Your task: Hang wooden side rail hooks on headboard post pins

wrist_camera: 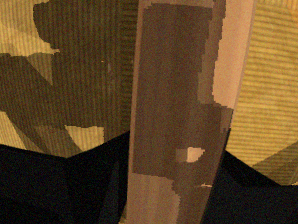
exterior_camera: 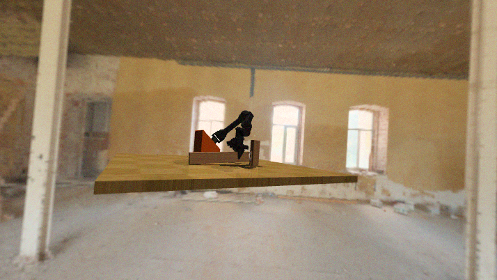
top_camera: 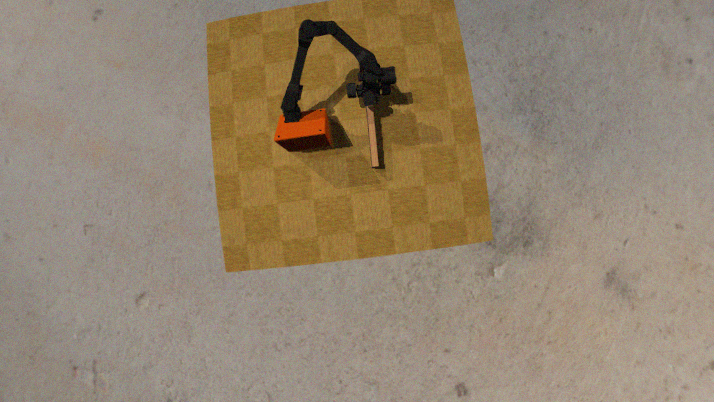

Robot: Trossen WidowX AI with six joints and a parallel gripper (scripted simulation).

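My gripper tip is now 20 mm past the headboard post, 130 mm to the right of it and 40 mm below it.
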